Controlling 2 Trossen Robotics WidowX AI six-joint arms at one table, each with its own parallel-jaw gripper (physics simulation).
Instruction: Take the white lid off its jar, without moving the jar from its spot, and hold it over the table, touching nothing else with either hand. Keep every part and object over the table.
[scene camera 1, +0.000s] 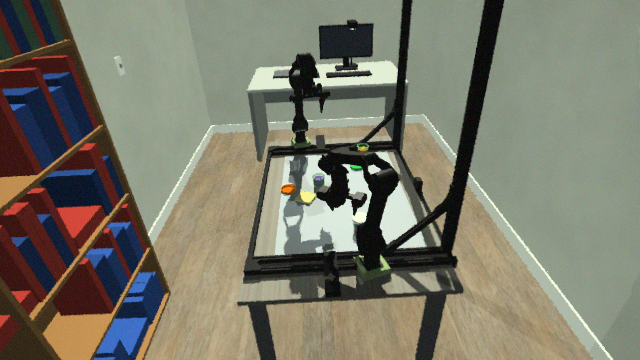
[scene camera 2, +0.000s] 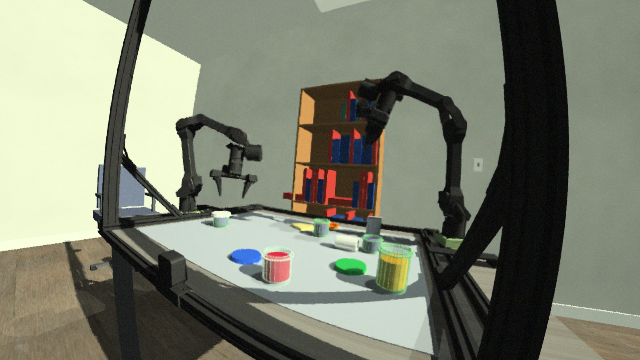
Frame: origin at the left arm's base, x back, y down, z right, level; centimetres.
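Where they show: left gripper, fingertip midpoint: (scene camera 1: 343, 212) (scene camera 2: 231, 197); right gripper, fingertip midpoint: (scene camera 1: 312, 114) (scene camera 2: 365, 146); left arm's base, link origin: (scene camera 1: 371, 262) (scene camera 2: 186, 210); right arm's base, link origin: (scene camera 1: 300, 140) (scene camera 2: 453, 236).
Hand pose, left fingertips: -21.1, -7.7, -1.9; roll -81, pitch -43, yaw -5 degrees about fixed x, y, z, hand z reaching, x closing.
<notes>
Each offset is from my left fingertips to the top centre of the thing, as dx, dy, dz.
The white lid @[-0.8, +4.9, +7.7] (scene camera 1: 359, 217) (scene camera 2: 221, 214) sits level on its small, clear, green-tinted jar @[-0.8, +5.0, +7.7] (scene camera 2: 221, 222), which stands upright at the far left of the mat in scene camera 2. In scene camera 1 the left arm partly hides the jar. My left gripper (scene camera 1: 346, 208) (scene camera 2: 232, 195) is open and empty, its fingers spread wide and pointing down. It hangs above the lid, slightly to the right of it in scene camera 2, apart from it. My right gripper (scene camera 1: 321, 107) (scene camera 2: 369, 143) is open and empty, high above the table, far from the jar.
A red-filled jar @[-32.8, +4.2, +36.1] (scene camera 2: 276, 267), a yellow-filled jar @[-54.7, +2.0, +33.8] (scene camera 2: 392, 272), a blue lid @[-22.7, +9.0, +29.2] (scene camera 2: 246, 256), a green lid @[-47.0, +9.0, +26.9] (scene camera 2: 350, 266), a white cylinder @[-46.3, +6.2, +13.9] (scene camera 2: 347, 243) and two small jars @[-37.3, +4.2, +2.3] (scene camera 2: 321, 228) @[-53.4, +5.5, +14.0] (scene camera 2: 372, 244) are on the mat. An orange lid @[-39.3, +9.0, -12.6] (scene camera 1: 288, 189) and yellow piece @[-29.3, +8.9, -6.9] (scene camera 1: 306, 197) lie farther off.
</notes>
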